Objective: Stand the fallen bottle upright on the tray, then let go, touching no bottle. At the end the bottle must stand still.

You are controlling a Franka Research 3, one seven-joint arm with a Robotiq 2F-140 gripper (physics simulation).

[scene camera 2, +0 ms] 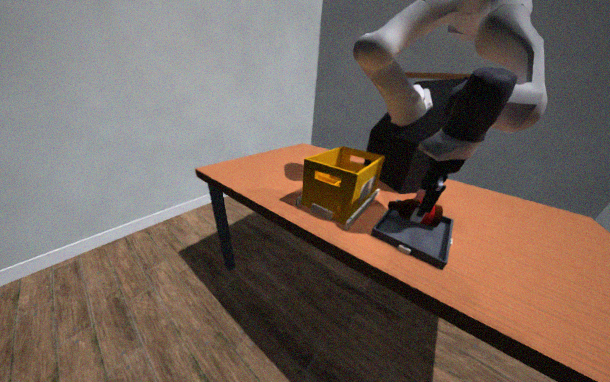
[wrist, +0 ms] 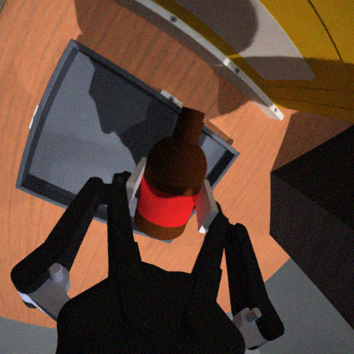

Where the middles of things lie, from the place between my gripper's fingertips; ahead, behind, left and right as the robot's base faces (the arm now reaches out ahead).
I see the brown bottle [scene camera 2: 406, 208] 10 mm to the right of my hand and 10 mm above it.
